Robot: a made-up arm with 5 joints.
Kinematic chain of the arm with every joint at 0, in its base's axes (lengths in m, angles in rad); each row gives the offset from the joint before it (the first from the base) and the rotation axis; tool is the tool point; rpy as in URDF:
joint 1: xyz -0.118 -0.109 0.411 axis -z
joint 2: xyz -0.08 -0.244 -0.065 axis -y
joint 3: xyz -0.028 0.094 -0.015 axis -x
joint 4: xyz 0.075 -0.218 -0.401 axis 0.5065 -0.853 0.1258
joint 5: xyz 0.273 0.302 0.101 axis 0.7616 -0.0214 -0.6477
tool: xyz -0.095 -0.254 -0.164 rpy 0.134 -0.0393 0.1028
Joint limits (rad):
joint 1: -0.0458..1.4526
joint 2: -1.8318..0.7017
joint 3: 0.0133..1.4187
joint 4: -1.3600..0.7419
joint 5: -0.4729..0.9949
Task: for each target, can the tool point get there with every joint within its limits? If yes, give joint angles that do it. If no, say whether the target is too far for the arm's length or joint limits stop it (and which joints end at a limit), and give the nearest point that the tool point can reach.
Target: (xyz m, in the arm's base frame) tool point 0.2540 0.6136 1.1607
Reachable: no: joint limits stop it (at a limit: joint 1, joint 2, joint 3, joint 4, joint 5) | nearest point -0.4435 0.5955 0.6529 | short by 0.863 m
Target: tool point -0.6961 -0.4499 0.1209
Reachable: yes | joints 0.9808 -0.6471 1.1767 -0.0073 0.4263
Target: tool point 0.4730 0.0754 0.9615
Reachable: no: joint limits stop it (at a limit: joint 1, joint 3, joint 4, joint 5) | nearest point 0.0505 -0.5031 0.5548 | short by 0.824 m
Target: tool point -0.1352 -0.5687 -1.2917
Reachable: no: too far | nearest point -0.1666 -0.3955 -0.3742 | short by 0.934 m
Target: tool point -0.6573 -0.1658 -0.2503
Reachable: yes | joints 1.0154 -0.1385 0.3609 -1.1823 0.8045
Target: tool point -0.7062 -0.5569 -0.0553
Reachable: yes | joints 0.5922 -0.3022 0.8134 -0.9935 0.8230
